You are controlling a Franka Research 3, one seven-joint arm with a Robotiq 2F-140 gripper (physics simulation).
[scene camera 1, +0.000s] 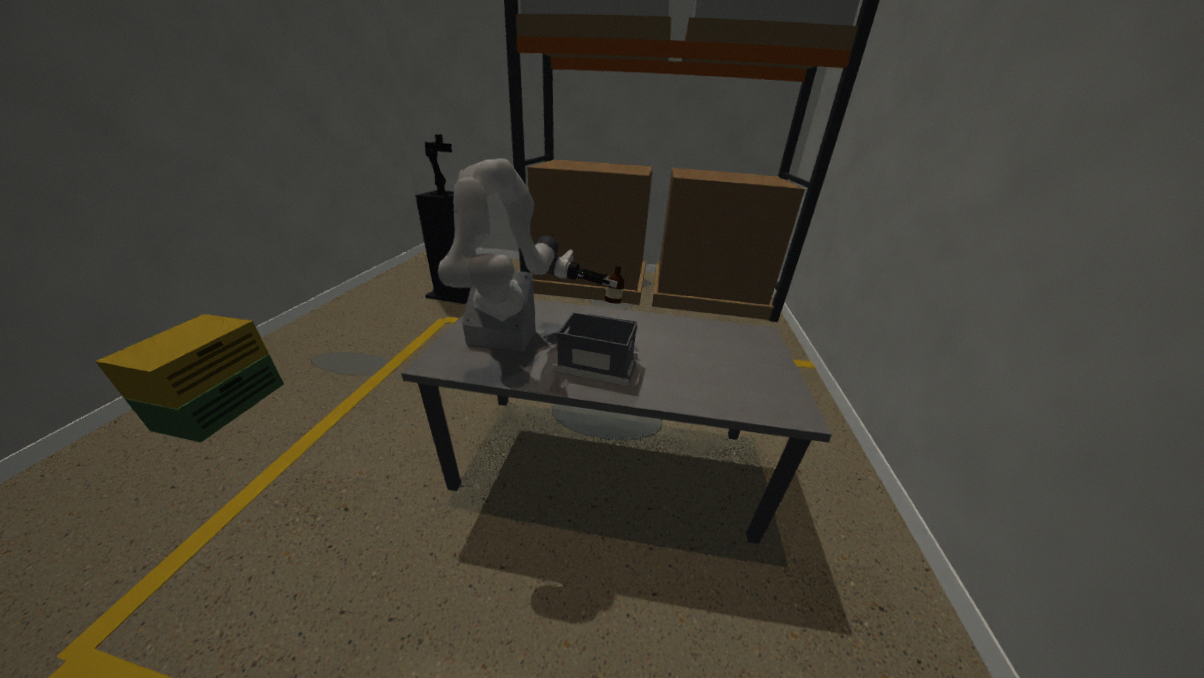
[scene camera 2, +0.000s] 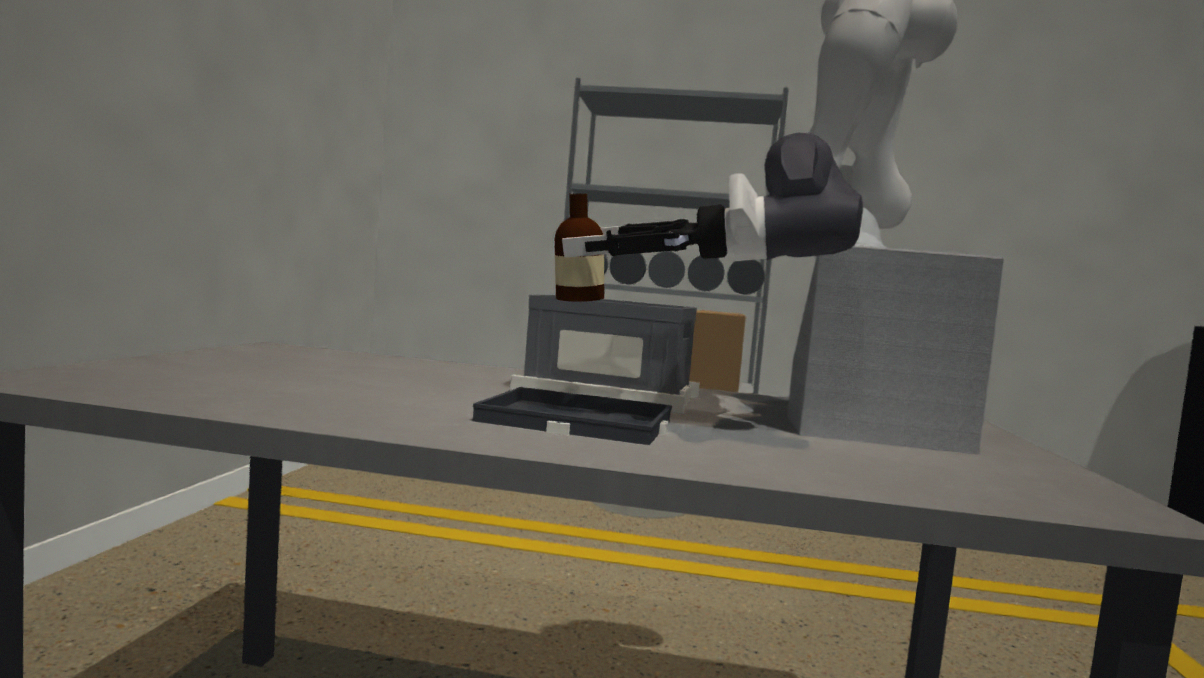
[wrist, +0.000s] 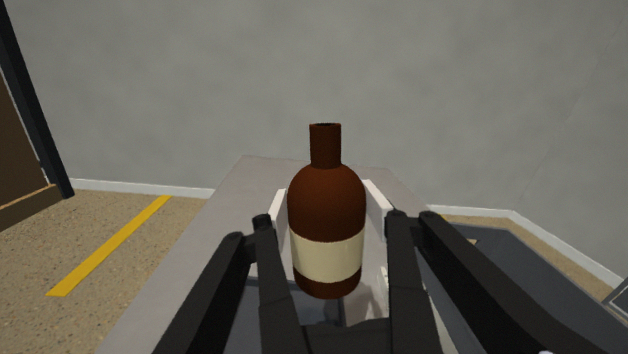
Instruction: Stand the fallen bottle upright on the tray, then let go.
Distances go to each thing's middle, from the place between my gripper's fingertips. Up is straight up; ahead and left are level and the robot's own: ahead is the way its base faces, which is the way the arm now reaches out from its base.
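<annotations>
There's a pale rail point(scene camera 2: 677, 401) 16 cm to the right of my hand, 2 cm behind it and 25 cm below it. As for the brown bottle point(scene camera 2: 577, 279), my hand is 1 cm above it and 1 cm past it.
</annotations>
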